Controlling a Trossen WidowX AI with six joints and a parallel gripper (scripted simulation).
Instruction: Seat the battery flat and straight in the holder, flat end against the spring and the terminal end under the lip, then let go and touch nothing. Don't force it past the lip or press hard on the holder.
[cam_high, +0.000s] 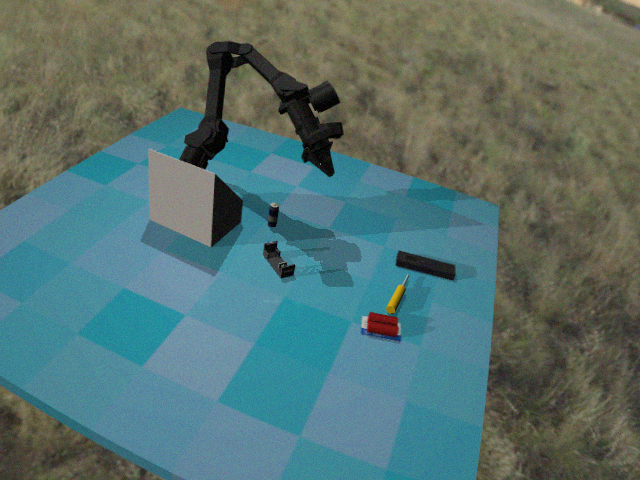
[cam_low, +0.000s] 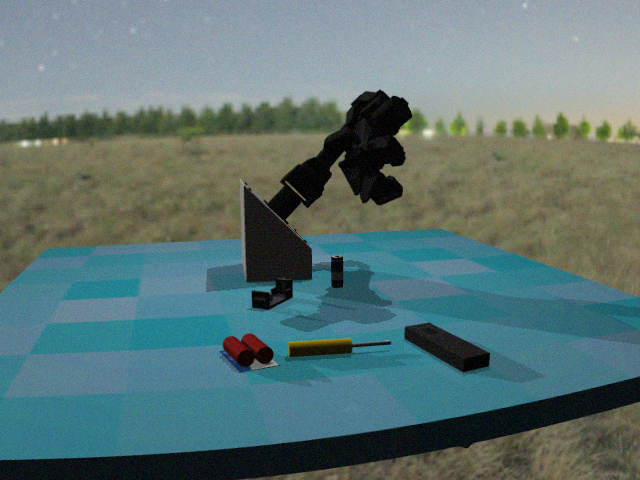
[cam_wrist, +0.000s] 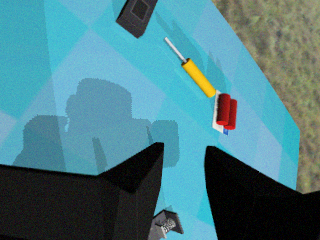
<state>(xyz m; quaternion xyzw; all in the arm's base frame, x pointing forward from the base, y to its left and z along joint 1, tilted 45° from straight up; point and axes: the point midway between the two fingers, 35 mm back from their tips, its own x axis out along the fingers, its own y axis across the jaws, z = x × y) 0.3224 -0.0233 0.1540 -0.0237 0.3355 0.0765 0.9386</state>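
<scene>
Now: the grey battery 14 cm behind my gripper tip and 16 cm below it. Also, from my gripper tip: black bar: 29 cm ahead, 2 cm to the left, 18 cm below; small card: 23 cm ahead, 26 cm to the right, 19 cm below; yellow-handled screwdriver: 24 cm ahead, 12 cm to the right, 19 cm below.
</scene>
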